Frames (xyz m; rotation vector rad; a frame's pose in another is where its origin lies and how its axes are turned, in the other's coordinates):
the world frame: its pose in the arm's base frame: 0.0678 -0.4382 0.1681 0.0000 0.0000 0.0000
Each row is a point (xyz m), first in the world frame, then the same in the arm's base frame.
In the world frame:
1: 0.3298 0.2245 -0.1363
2: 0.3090 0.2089 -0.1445
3: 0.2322 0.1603 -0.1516
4: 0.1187 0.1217 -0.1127
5: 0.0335 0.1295 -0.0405
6: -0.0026 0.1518 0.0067
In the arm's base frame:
1: 0.3976 -0.2137 0.0318
2: 0.3768 -0.2293 0.0236
3: 0.3000 -0.2779 0.0165
4: 0.1865 -0.3165 0.0554
5: 0.1013 -0.3087 0.1276
6: 0.0652 -0.2864 0.1748

